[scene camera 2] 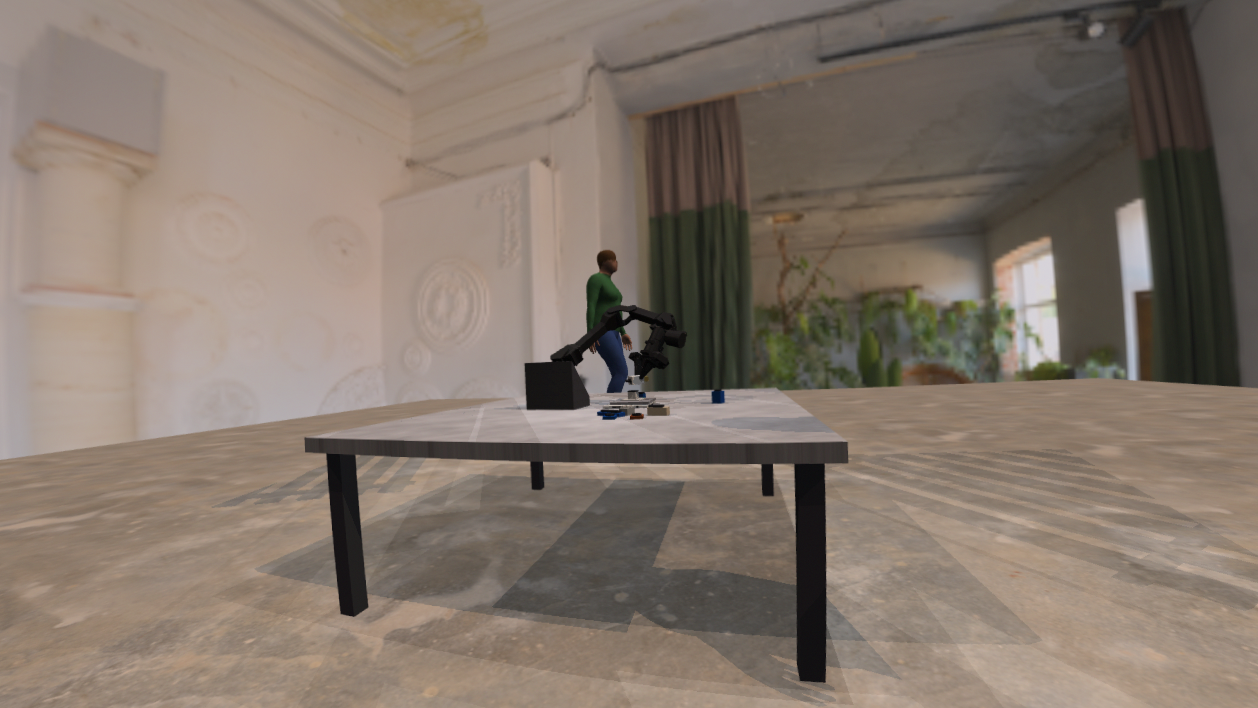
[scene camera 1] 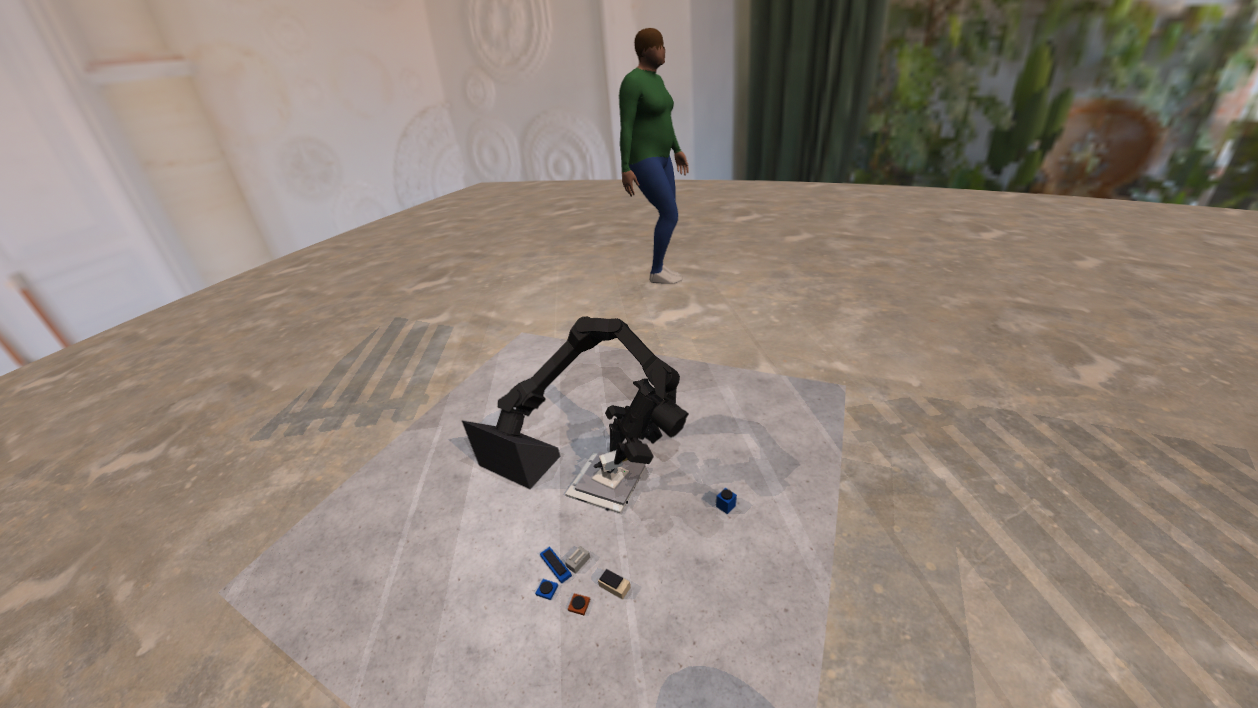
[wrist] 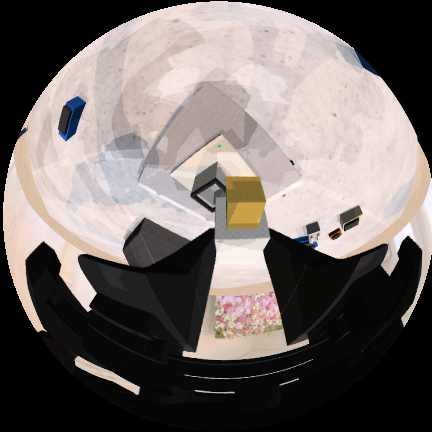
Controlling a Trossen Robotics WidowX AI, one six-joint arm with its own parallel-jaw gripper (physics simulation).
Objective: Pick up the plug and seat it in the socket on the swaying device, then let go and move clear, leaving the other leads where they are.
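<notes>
My gripper (wrist: pixel 238 233) (scene camera 1: pixel 615 455) is shut on the plug (wrist: pixel 245 205) (scene camera 1: pixel 607 461) (scene camera 2: pixel 633 381), which has a white body, a grey collar and a gold block at its tip. The socket (wrist: pixel 206 176) is a dark, square, raised housing with a black rim, on a cream plate with a green dot. It stands on the device (wrist: pixel 200 117) (scene camera 1: pixel 585 486), a grey slab with white edges. In the wrist view the gold tip overlaps the right side of the socket's rim, not centred on its opening. Depth and contact between them cannot be told.
Near the device lie a long blue block (scene camera 1: pixel 554 564), a grey connector (scene camera 1: pixel 577 558) (wrist: pixel 313 231), a tan block (scene camera 1: pixel 614 582) (wrist: pixel 351 218), a blue square (scene camera 1: pixel 545 589) and an orange square (scene camera 1: pixel 578 604). Blue blocks (scene camera 1: pixel 726 501) (wrist: pixel 72 118) stand apart. A person (scene camera 1: pixel 651 114) is behind the table.
</notes>
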